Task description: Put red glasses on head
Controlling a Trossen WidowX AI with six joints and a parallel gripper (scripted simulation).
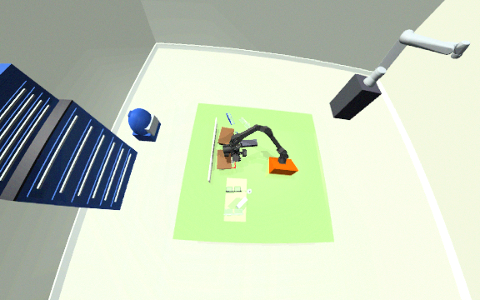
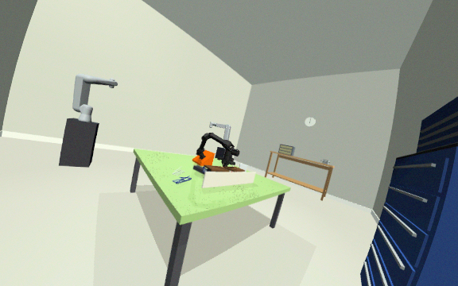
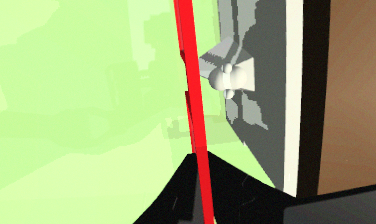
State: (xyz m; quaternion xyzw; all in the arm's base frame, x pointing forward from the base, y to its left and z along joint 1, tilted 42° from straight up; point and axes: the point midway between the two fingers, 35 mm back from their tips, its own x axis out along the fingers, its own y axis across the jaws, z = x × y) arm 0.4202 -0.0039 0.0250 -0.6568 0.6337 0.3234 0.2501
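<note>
The display head lies 6 cm ahead of my gripper tip, 4 cm to the left of it and 1 cm below it. From my gripper tip the other things lie so: white peg (15 cm behind, 28 cm to the left, 4 cm below); long white panel (20 cm ahead, 6 cm to the right, 1 cm below); dark case (12 cm behind, 17 cm to the right, 5 cm below).
</note>
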